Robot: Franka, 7 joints.
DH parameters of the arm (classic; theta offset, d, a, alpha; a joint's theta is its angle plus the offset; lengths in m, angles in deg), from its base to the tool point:
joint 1: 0 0.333 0 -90
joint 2: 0 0 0 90
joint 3: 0 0.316 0.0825 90
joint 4: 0 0 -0.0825 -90
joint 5: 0 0.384 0 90
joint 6: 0 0 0.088 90
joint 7: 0 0.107 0 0
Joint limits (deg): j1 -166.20..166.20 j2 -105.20..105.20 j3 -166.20..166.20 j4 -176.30..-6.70 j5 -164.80..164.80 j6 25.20..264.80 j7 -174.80..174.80
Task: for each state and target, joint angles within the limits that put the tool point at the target. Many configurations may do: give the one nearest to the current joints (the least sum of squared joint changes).
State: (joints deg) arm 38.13 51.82 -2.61 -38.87 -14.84 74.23 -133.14
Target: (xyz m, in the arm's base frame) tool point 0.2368 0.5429 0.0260
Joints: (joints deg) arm 59.04 71.92 11.79 -63.01 -9.61 65.92 -133.14
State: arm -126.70 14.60 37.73 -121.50 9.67 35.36 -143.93
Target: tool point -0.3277 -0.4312 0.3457
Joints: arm -145.56 28.13 19.20 -91.11 5.70 56.01 -143.93
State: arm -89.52 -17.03 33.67 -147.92 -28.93 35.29 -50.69
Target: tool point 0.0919 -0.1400 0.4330
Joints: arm -83.10 -31.35 37.68 -155.54 -24.16 25.20 -50.69
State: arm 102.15 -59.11 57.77 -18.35 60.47 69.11 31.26
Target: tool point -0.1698 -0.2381 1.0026
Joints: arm 103.84 -23.54 40.41 -19.09 52.06 55.77 31.26
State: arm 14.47 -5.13 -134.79 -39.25 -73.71 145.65 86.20
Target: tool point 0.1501 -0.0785 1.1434
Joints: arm 16.31 8.25 -132.87 -11.89 -76.04 178.79 86.20
